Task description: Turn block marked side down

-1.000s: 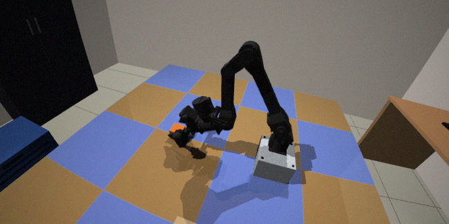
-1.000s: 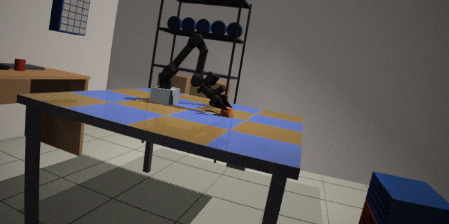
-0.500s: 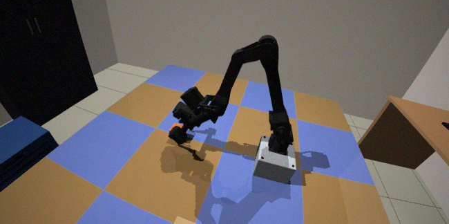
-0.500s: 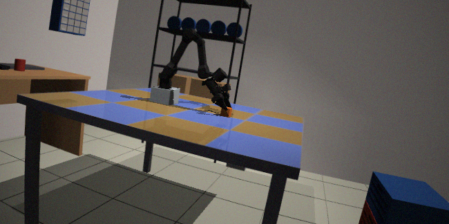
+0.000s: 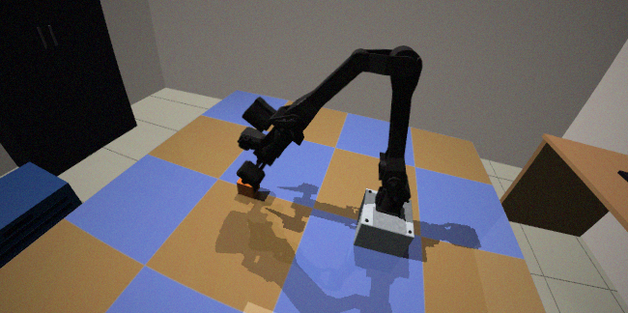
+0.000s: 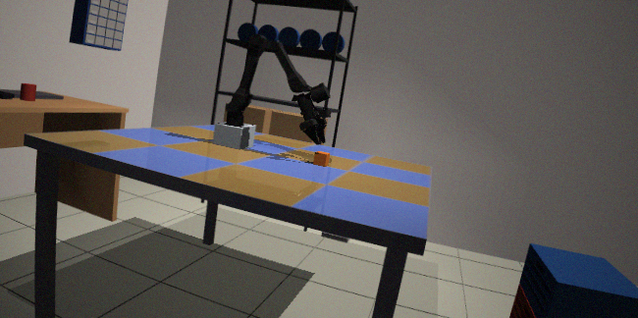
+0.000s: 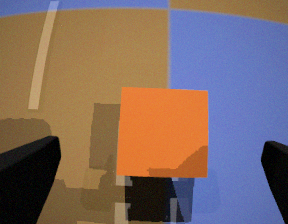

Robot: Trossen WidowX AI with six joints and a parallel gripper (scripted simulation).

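The block is 6 cm below my gripper tip.
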